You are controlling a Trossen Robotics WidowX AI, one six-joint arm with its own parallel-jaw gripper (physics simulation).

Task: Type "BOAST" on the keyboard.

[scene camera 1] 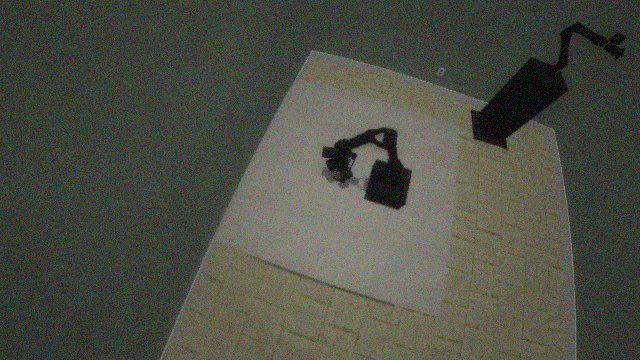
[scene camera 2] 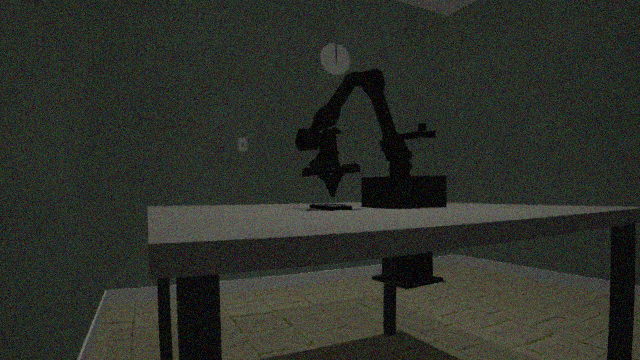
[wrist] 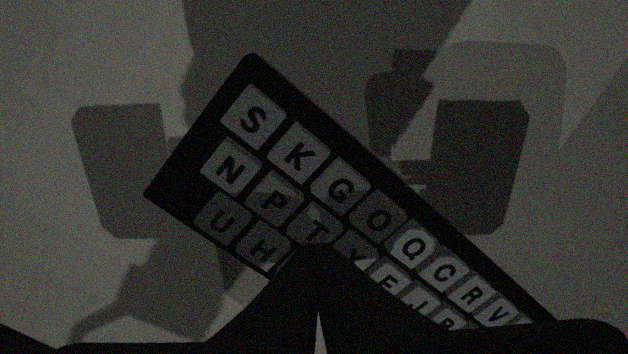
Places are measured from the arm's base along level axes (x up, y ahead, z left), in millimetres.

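Pixels of known places: gripper, fingertip midpoint: (scene camera 1: pixel 342 170) (scene camera 2: pixel 333 196) (wrist: pixel 315 255); arm's base, link origin: (scene camera 1: pixel 393 176) (scene camera 2: pixel 399 176).
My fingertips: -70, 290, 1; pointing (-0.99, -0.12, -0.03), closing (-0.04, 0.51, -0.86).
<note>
For each thing: its top centre in the pictures, then the offset to it from my fingertips, as dx, dy, dz. Level surfaces: height alone.
- dark keyboard, top centre: (wrist: pixel 393 289) (scene camera 2: pixel 329 204) (scene camera 1: pixel 345 165) -25, -16, -50
- S key, top centre: (wrist: pixel 252 119) -25, +23, +38
- O key, top centre: (wrist: pixel 378 220) -25, +11, -23
- T key, top centre: (wrist: pixel 314 232) -25, -7, -4
- cut-off key, top centre: (wrist: pixel 444 325) -25, -23, -85
- white table, surface height: dx -41
A dark keyboard (wrist: pixel 175 175) (scene camera 2: pixel 330 206) with grey letter keys lies slanted on the table. In the wrist view the S key (wrist: pixel 253 117), O key (wrist: pixel 381 220) and T key (wrist: pixel 316 227) show. A cut-off key (wrist: pixel 451 322) looks like B. An A key does not show there; part of the keyboard is hidden behind the fingers. My gripper (wrist: pixel 315 255) (scene camera 2: pixel 333 194) is shut and empty, pointing down. In scene camera 2 its tip hangs a little above the keyboard. In the wrist view the tip overlaps the T key's lower edge.
The arm's dark base box (scene camera 2: pixel 404 191) (scene camera 1: pixel 389 185) stands on the white table (scene camera 2: pixel 200 225) (scene camera 1: pixel 310 250), beside the keyboard. A second dark arm on a tall pedestal (scene camera 1: pixel 522 100) stands beyond the table. Arm shadows fall across the keyboard and table.
</note>
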